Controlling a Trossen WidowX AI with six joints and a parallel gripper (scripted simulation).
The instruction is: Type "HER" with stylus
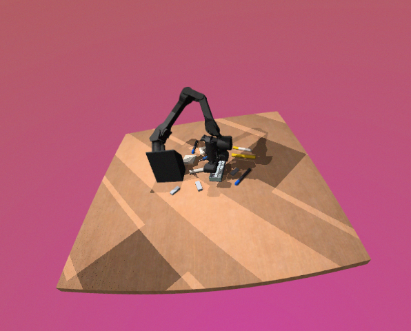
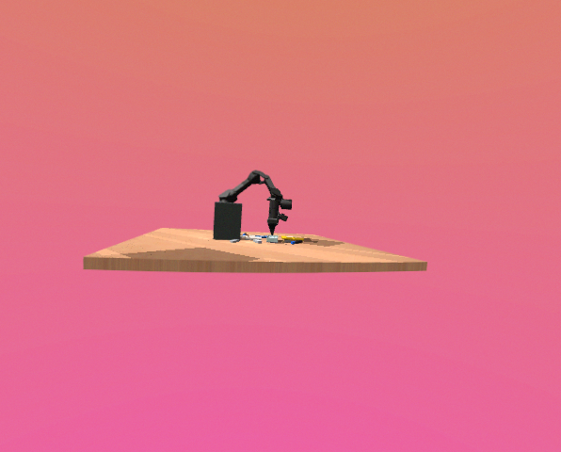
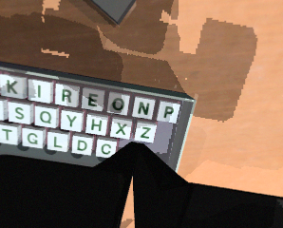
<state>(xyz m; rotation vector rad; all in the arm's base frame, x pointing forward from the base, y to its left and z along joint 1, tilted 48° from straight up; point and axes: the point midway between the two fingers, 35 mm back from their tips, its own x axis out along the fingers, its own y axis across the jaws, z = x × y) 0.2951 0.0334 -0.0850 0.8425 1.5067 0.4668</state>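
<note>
My gripper tip is now 170 mm to the right of the blue stylus, 60 mm past it and 30 mm above it. The rest, counted from my gripper tip: white stick 100 mm behind, 60 mm to the left, 30 mm below; grey block 100 mm ahead, 30 mm below, 20 mm to the left.
</note>
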